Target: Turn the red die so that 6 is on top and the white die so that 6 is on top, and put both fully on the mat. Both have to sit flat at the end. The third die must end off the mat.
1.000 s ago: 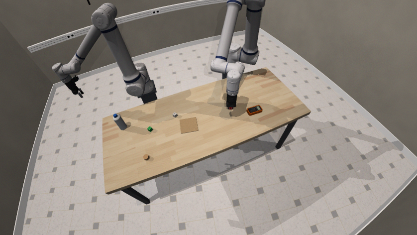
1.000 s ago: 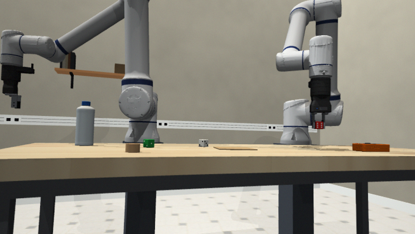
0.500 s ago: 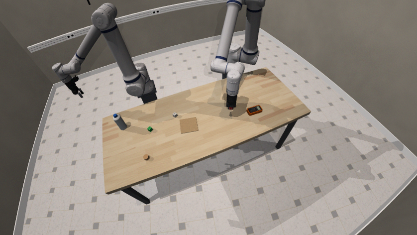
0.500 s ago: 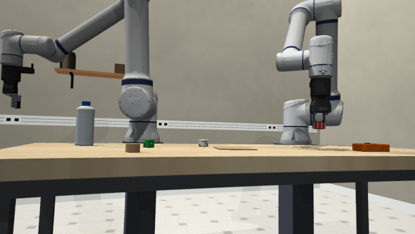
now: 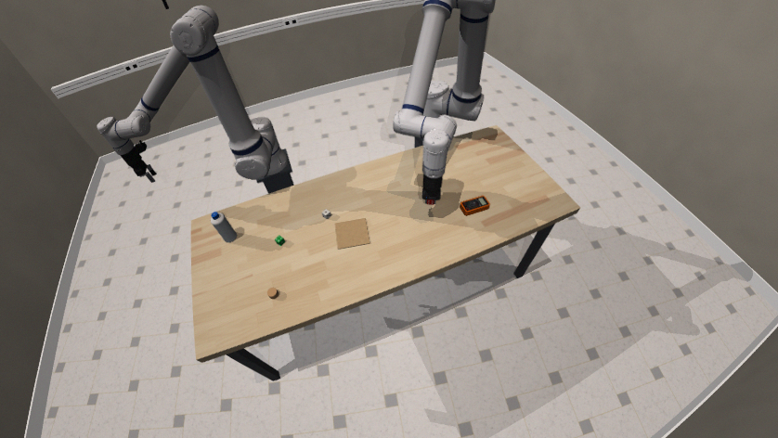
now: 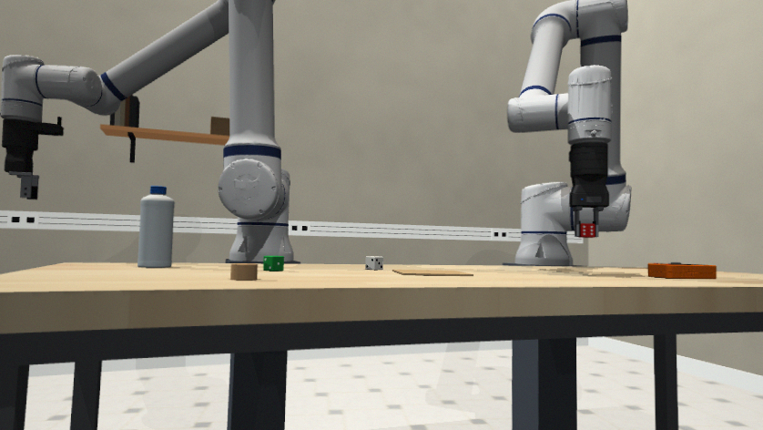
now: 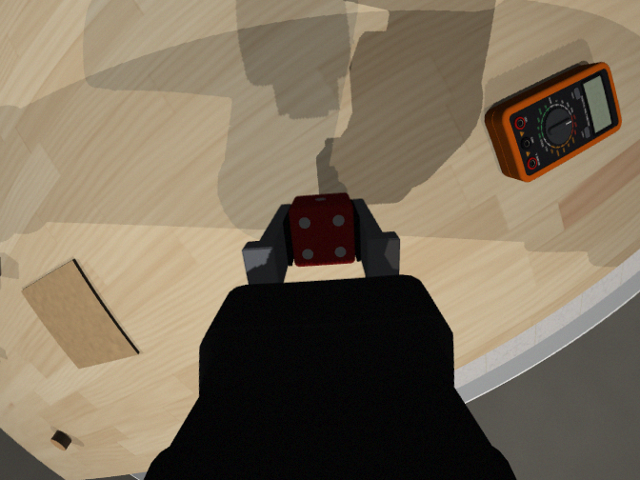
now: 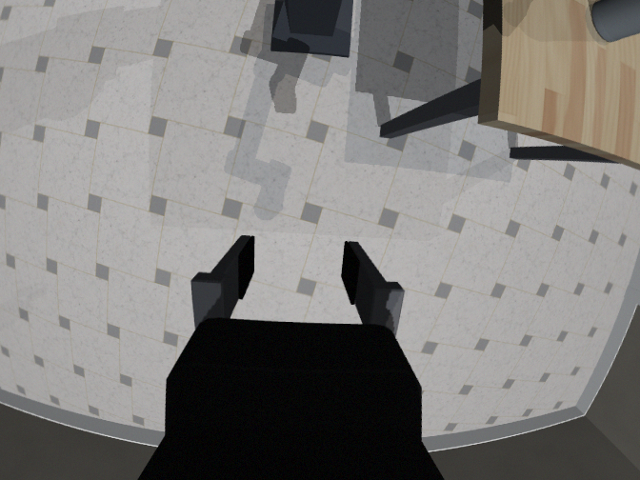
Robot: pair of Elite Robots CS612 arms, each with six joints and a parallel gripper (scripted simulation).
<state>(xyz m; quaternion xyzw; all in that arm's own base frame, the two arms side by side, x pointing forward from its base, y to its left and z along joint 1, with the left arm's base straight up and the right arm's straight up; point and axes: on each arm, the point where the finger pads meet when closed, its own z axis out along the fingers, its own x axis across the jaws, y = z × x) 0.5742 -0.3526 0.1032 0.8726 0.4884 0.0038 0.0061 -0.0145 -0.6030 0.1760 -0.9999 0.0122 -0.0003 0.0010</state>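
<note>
Now: the red die right at my left hand. The rest, counted from my left hand: white die: 45 cm to the right, 14 cm behind, 9 cm below; then brown mat: 36 cm to the right, 10 cm below, 1 cm behind; then orange multimeter: 22 cm to the left, 9 cm below, 3 cm ahead.
</note>
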